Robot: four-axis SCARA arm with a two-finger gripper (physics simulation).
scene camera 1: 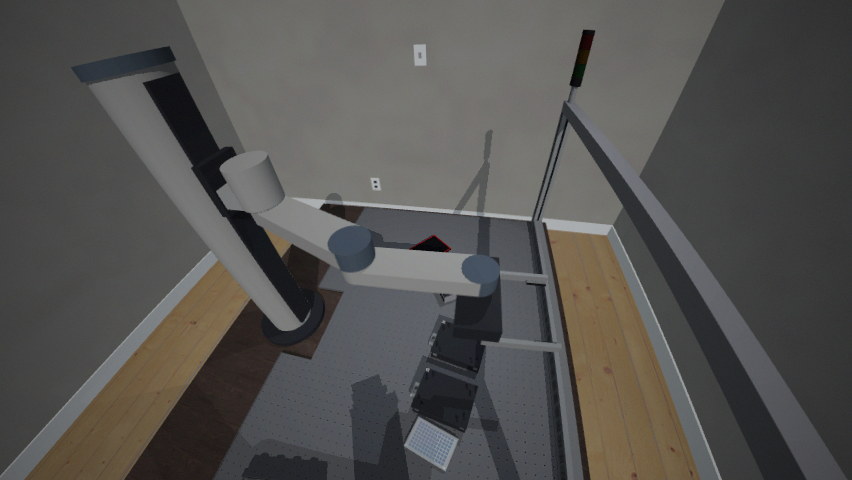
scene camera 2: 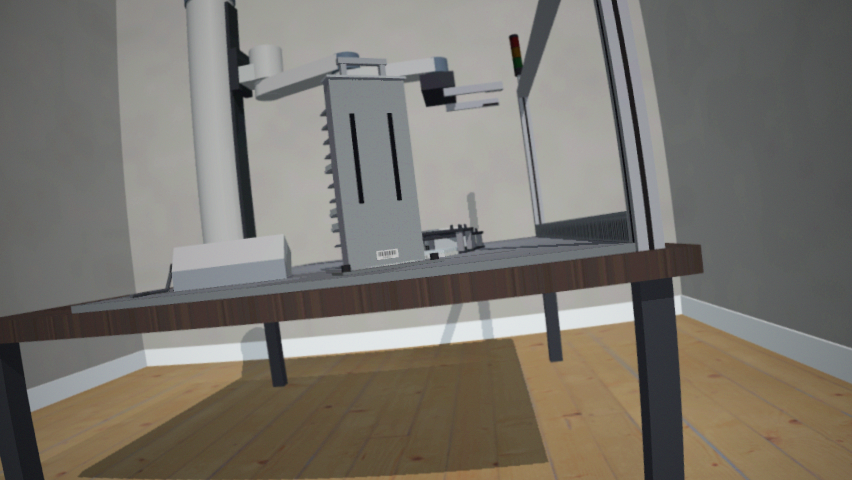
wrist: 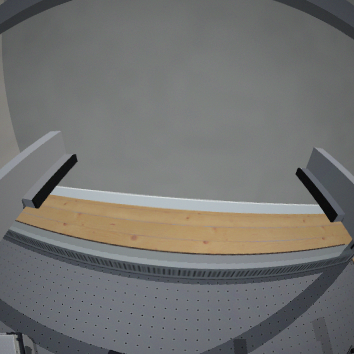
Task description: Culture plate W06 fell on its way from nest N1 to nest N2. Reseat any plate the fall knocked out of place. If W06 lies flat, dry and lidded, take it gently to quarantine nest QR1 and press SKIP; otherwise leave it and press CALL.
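Places are measured from the arm's base along level axes (x ahead, y left, z up), in metres.
Where they show: gripper, fingertip midpoint: point(scene camera 1: 552, 310) point(scene camera 2: 500, 93) point(wrist: 191, 148); arm's base at its link origin: point(scene camera 1: 294, 316).
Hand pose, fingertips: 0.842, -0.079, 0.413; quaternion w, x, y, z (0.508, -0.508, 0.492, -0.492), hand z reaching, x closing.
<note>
Things, the pixels of their top centre, and the offset from my fingertips, as dx, dy, dz. "pt": a spot on its surface instead.
- small pale piece at a spot on its surface: point(scene camera 1: 445, 296) pt -0.256, +0.239, -0.350
- something at a spot on its surface: point(wrist: 9, 345) pt -0.181, +0.315, -0.331
- red-edged dark panel at its top centre: point(scene camera 1: 428, 248) -0.366, +0.484, -0.354
- tall grey rack at a spot on its surface: point(scene camera 2: 381, 226) pt -0.263, -0.519, -0.328
- pale sloped box at its top centre: point(scene camera 2: 230, 241) -0.578, -0.445, -0.316
My gripper point(scene camera 1: 552, 312) point(scene camera 2: 500, 95) point(wrist: 191, 148) is open and empty, high above the bench, its fingers pointing toward the frame side. A white plate with a grid of wells point(scene camera 1: 431, 443) lies beside the nearer of two dark square nests point(scene camera 1: 444, 398) point(scene camera 1: 459, 345); its label, and whether it is lidded or dry, cannot be made out. A small pale piece point(scene camera 1: 445, 298) shows partly beneath the arm. A white corner of something point(wrist: 9, 345) shows at the wrist view's lower left. W06, QR1 and the SKIP and CALL buttons cannot be identified.
A red-edged dark panel point(scene camera 1: 433, 245) is partly behind the arm. A tall grey rack point(scene camera 2: 381, 226) and a pale sloped box point(scene camera 2: 229, 263) stand on the bench. A metal frame point(scene camera 1: 646, 202) runs along the right side, with a signal tower point(scene camera 1: 582, 57) at its far corner.
</note>
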